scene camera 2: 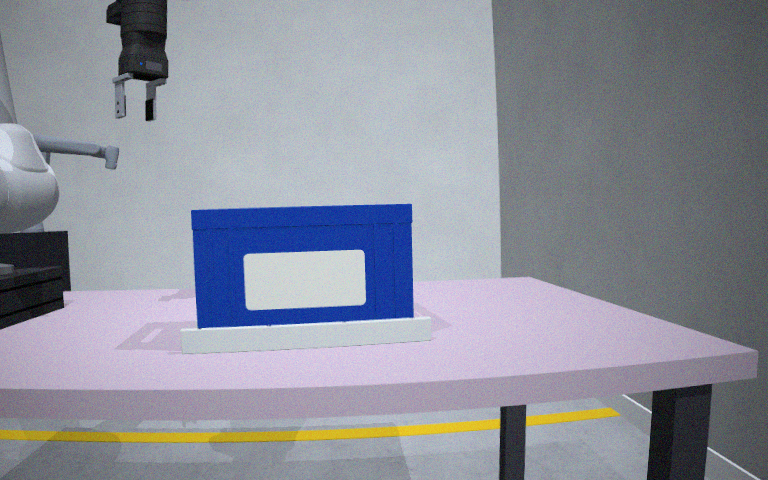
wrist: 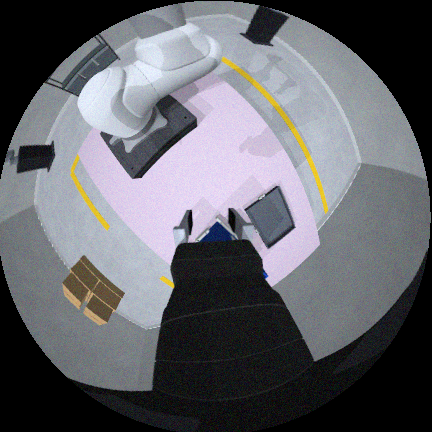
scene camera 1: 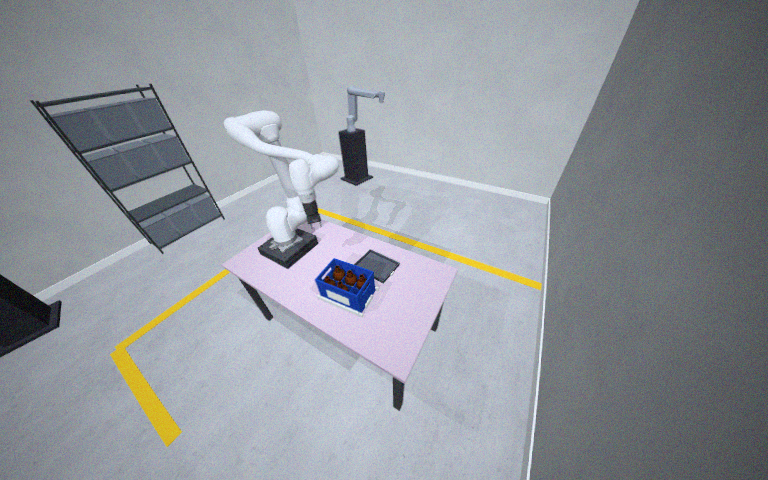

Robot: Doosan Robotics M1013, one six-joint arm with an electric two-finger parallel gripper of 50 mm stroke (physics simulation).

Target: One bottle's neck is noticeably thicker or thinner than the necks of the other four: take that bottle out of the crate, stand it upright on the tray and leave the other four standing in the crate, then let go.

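Seen in the pictures: gripper, fingertip midpoint: (scene camera 2: 135, 118) (wrist: 209, 215) (scene camera 1: 316, 227); arm's base at its link origin: (wrist: 138, 122) (scene camera 1: 287, 241).
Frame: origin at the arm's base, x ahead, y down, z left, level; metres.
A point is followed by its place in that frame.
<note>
My gripper (scene camera 1: 314, 226) {x 0.363, y -0.259, z 0.077 m} (scene camera 2: 135, 117) {x 0.363, y -0.259, z 0.077 m} (wrist: 209, 215) {x 0.363, y -0.259, z 0.077 m} is open and empty, pointing down. In scene camera 2 it hangs above and left of the crate. The blue crate (scene camera 1: 355, 301) {x 0.803, y -0.046, z -0.042 m} (scene camera 2: 215, 277) {x 0.581, y -0.017, z -0.106 m} (wrist: 217, 232) {x 0.509, y -0.021, z 0.047 m} stands on a white base (scene camera 2: 305, 335) {x 0.688, y 0.058, z -0.087 m}; in the wrist view the gripper hides most of it. Brown bottles stand inside the crate, among them one at the left back (scene camera 1: 338, 273) {x 0.583, y -0.051, z 0.024 m}, one in the middle (scene camera 1: 351, 277) {x 0.670, y -0.056, z 0.051 m} and one at the right (scene camera 1: 361, 280) {x 0.738, y -0.067, z 0.068 m}. Their necks are too small and blurred to compare. The dark tray (scene camera 1: 378, 263) {x 0.626, y 0.069, z 0.320 m} (wrist: 271, 220) {x 0.639, y 0.070, z 0.287 m} lies behind the crate in scene camera 1, with no bottle on it.
The pink table (scene camera 1: 407, 316) {x 1.024, y 0.075, z 0.128 m} (scene camera 2: 509, 339) {x 0.940, y 0.075, z -0.041 m} (wrist: 215, 165) {x 0.302, y 0.075, z 0.163 m} carries the crate, tray and the arm's black base (scene camera 1: 277, 257) {x 0.100, y 0.002, z -0.135 m}. A black pedestal (scene camera 1: 353, 155) with another arm stands beyond the table. A shelf rack (scene camera 1: 93, 96) is at the left. Cardboard boxes (wrist: 102, 285) show in the wrist view.
</note>
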